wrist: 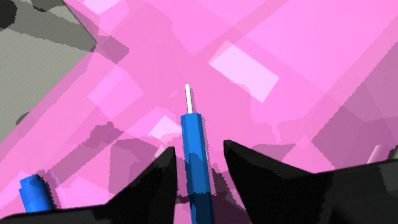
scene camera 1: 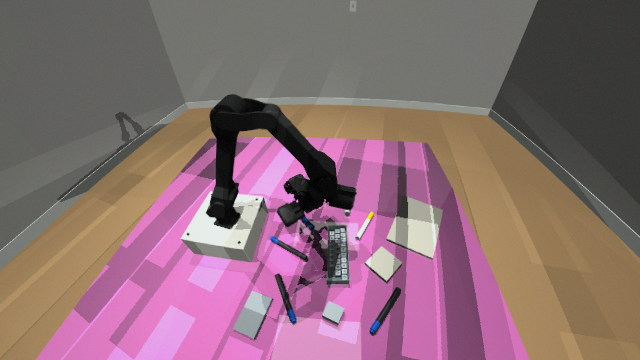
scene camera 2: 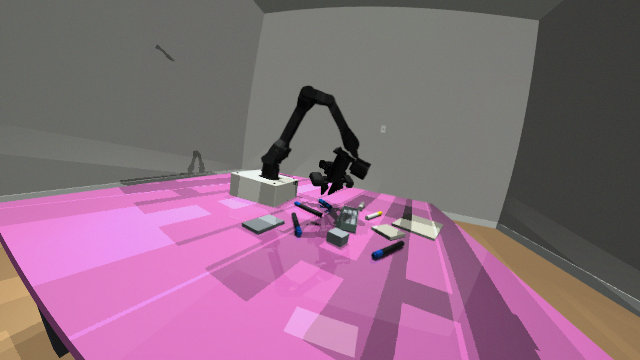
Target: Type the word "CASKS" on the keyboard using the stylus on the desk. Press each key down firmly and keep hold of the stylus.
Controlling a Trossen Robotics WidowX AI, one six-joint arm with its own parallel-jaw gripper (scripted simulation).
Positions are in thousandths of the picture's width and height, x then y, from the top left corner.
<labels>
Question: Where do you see a grey plate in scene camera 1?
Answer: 391, 888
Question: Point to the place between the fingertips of my gripper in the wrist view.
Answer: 501, 667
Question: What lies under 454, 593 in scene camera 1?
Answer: My gripper.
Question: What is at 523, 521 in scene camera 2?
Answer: My gripper.
</labels>
